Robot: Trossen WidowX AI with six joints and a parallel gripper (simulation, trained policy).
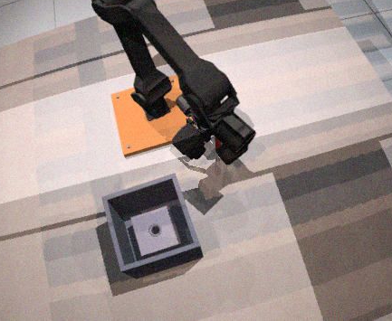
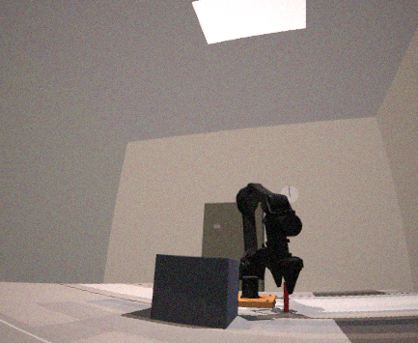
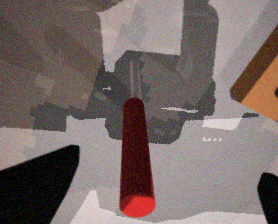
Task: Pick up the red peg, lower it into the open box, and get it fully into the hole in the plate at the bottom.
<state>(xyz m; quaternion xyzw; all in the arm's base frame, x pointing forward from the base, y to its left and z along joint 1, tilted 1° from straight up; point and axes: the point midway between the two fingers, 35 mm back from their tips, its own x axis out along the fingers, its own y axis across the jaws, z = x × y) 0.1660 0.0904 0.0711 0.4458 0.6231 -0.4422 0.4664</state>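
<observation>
The red peg is 2 cm below my gripper tip and 2 cm ahead of it. From my gripper tip the other things lie so: pale plate (22 cm to the right, 15 cm ahead, 1 cm below).
</observation>
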